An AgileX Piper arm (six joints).
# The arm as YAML. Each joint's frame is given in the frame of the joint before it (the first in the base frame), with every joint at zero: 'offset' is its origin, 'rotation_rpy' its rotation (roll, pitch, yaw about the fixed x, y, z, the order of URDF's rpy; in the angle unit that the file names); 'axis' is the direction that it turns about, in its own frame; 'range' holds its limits. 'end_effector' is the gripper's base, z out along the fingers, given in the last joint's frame.
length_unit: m
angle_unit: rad
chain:
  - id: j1
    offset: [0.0, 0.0, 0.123]
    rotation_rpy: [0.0, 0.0, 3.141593]
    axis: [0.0, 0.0, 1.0]
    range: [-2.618, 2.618]
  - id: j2
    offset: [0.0, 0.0, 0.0]
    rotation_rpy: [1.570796, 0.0, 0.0]
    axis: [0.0, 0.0, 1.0]
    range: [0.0, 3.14]
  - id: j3
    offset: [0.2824, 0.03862, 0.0]
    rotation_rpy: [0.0, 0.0, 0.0]
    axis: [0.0, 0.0, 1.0]
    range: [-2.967, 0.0]
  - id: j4
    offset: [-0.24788, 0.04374, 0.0]
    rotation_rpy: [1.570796, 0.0, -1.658]
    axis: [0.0, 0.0, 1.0]
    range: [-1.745, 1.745]
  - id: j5
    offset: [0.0, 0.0, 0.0]
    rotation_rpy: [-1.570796, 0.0, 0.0]
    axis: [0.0, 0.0, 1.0]
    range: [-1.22, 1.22]
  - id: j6
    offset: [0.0, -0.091, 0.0]
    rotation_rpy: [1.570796, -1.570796, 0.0]
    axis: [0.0, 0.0, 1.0]
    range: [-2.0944, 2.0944]
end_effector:
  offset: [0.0, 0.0, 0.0]
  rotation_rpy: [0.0, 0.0, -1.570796]
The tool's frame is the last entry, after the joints.
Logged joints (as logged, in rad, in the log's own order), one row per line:
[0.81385, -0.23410, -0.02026, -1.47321, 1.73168, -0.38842]
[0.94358, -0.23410, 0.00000, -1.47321, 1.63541, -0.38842]
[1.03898, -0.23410, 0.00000, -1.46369, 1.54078, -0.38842]
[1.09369, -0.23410, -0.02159, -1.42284, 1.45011, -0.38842]
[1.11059, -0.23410, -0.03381, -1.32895, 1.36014, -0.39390]
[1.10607, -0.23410, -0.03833, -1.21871, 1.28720, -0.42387]
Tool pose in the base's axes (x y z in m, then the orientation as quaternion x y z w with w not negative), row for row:
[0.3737, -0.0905, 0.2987, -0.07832, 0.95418, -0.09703, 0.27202]
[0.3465, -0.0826, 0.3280, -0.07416, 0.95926, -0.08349, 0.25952]
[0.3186, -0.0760, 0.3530, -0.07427, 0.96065, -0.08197, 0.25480]
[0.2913, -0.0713, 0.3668, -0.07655, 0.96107, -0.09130, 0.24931]
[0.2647, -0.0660, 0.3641, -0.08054, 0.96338, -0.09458, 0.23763]
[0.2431, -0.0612, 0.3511, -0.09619, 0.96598, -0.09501, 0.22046]
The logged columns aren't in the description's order. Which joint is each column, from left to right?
Columns, left to right: j5, j1, j4, j3, j2, j6.
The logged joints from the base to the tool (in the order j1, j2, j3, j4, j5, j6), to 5 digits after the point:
[-0.23410, 1.73168, -1.47321, -0.02026, 0.81385, -0.38842]
[-0.23410, 1.63541, -1.47321, 0.00000, 0.94358, -0.38842]
[-0.23410, 1.54078, -1.46369, 0.00000, 1.03898, -0.38842]
[-0.23410, 1.45011, -1.42284, -0.02159, 1.09369, -0.38842]
[-0.23410, 1.36014, -1.32895, -0.03381, 1.11059, -0.39390]
[-0.23410, 1.28720, -1.21871, -0.03833, 1.10607, -0.42387]

